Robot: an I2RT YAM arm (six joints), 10 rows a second.
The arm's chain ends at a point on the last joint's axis. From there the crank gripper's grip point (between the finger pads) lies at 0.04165 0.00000 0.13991 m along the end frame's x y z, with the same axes.
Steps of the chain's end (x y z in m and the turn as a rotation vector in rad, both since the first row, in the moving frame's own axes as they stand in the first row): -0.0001, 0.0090, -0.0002, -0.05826, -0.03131, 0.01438; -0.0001, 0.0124, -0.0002, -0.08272, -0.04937, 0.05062; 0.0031, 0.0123, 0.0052, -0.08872, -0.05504, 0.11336; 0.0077, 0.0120, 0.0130, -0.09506, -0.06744, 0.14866; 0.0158, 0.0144, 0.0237, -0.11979, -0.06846, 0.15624; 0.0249, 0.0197, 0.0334, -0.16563, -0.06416, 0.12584; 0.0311, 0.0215, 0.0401, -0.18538, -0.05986, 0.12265
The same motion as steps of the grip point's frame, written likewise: -0.0046, 0.0177, 0.0008, -0.05826, -0.03131, 0.01438; -0.0074, 0.0260, 0.0011, -0.08272, -0.04937, 0.05062; -0.0056, 0.0290, 0.0065, -0.08872, -0.05504, 0.11336; -0.0032, 0.0308, 0.0146, -0.09506, -0.06744, 0.14866; 0.0044, 0.0369, 0.0248, -0.11979, -0.06846, 0.15624; 0.0141, 0.0475, 0.0334, -0.16563, -0.06416, 0.12584; 0.0208, 0.0520, 0.0395, -0.18538, -0.05986, 0.12265
